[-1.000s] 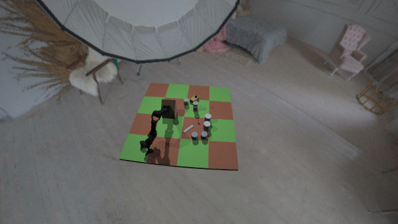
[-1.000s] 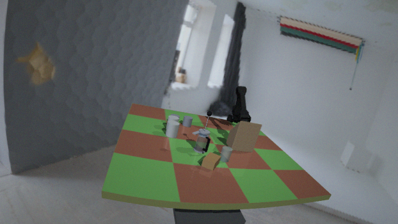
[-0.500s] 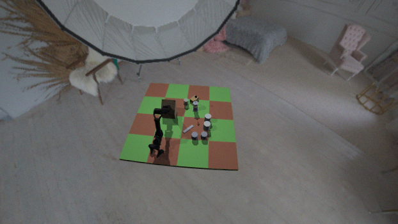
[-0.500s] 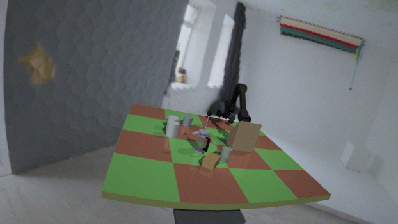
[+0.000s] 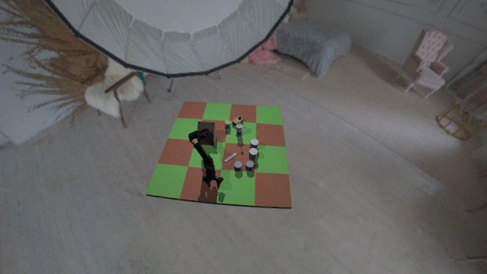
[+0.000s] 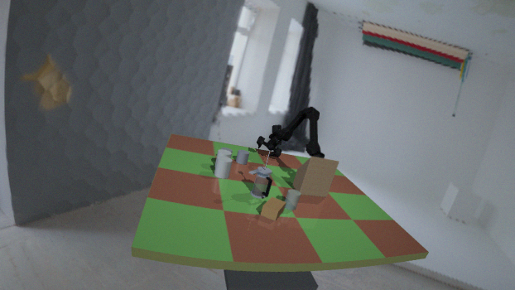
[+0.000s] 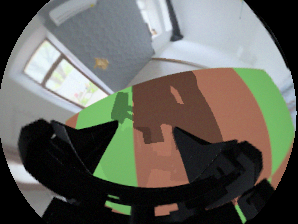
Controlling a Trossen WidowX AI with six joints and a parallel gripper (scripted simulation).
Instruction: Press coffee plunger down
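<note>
My gripper tip is now 650 mm to the right of the coffee press, 230 mm short of it and 100 mm below it. The rest, counted from my gripper tip: flat bar: 330 mm to the left, 140 mm ahead, 20 mm below; tan cube: 810 mm to the left, 220 mm ahead.
</note>
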